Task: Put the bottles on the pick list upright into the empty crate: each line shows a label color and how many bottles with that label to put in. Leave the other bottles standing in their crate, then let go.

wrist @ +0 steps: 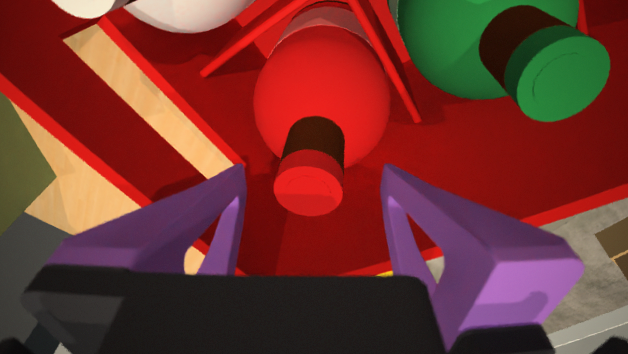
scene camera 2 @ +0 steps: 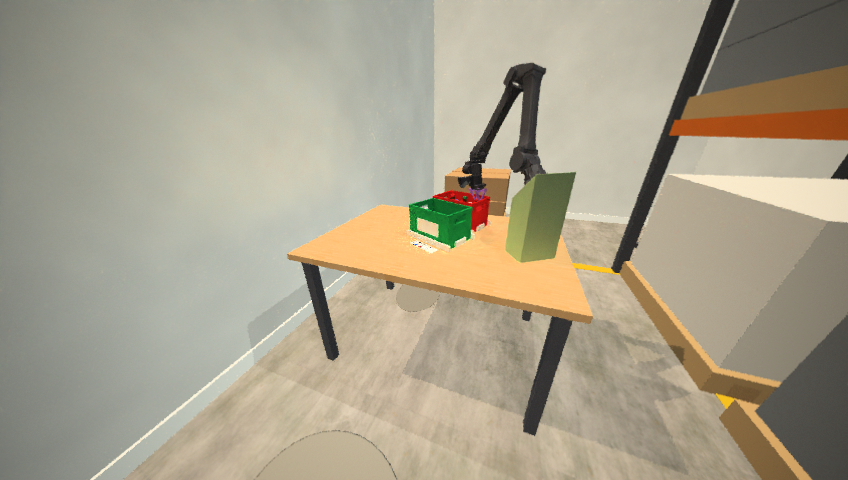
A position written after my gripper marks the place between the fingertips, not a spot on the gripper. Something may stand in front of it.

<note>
In view: my gripper [wrist: 313,176], a green bottle [wrist: 552,71] and a red bottle [wrist: 321,103].
</note>
